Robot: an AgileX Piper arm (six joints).
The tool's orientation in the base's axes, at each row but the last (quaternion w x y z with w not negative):
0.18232 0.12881 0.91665 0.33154
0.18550 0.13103 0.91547 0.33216
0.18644 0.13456 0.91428 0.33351
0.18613 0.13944 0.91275 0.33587
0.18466 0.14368 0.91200 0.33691
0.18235 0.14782 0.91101 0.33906
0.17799 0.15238 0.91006 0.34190
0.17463 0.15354 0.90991 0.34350
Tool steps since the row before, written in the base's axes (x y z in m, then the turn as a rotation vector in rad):
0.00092 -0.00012 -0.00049 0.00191 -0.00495 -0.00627
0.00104 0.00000 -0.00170 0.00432 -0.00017 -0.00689
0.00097 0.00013 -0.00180 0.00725 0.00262 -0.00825
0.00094 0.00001 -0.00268 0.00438 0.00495 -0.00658
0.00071 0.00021 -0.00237 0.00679 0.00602 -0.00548
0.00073 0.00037 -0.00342 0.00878 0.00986 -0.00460
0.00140 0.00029 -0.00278 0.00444 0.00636 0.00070
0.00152 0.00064 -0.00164 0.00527 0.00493 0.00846
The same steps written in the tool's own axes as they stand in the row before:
-0.00075 -0.00030 0.00067 -0.00193 -0.00758 0.00250
-0.00050 -0.00100 0.00165 -0.00220 -0.00415 0.00664
-0.00037 -0.00097 0.00176 -0.00344 -0.00262 0.01043
-0.00017 -0.00165 0.00230 -0.00041 -0.00017 0.00932
0.00002 -0.00133 0.00210 -0.00240 0.00168 0.01019
0.00029 -0.00192 0.00293 -0.00287 0.00535 0.01259
-0.00052 -0.00145 0.00272 -0.00157 0.00574 0.00502
-0.00075 -0.00041 0.00216 -0.00453 0.01012 -0.00090

